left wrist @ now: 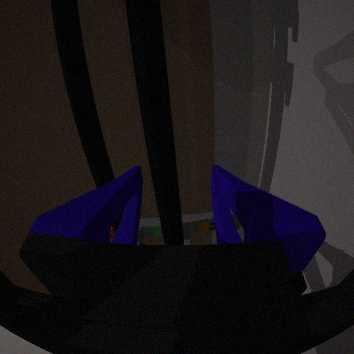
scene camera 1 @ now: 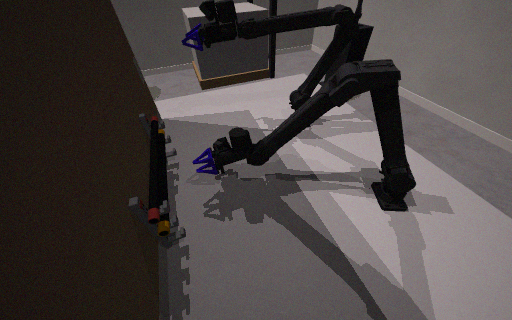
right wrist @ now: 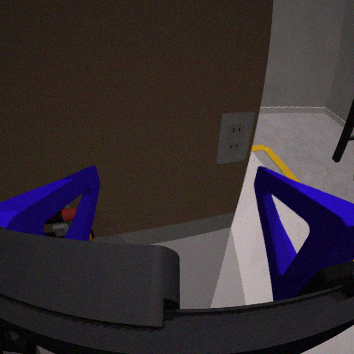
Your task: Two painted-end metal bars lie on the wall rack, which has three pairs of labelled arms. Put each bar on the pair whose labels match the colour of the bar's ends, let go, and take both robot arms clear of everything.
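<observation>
A black bar with red ends lies on the wall rack, nearer the upper edge of the brown panel. A black bar with orange ends lies parallel beside it. Green and orange labels show past the fingers in the left wrist view; which arms each bar rests on is unclear. My left gripper is partly open and empty, apart from the bars. My right gripper is wide open and empty, far from the rack.
The brown wall panel carries the rack. A wall socket is on it. A white box on a wooden base stands behind the right gripper, beside a black post. Rack arms stick out toward the left gripper.
</observation>
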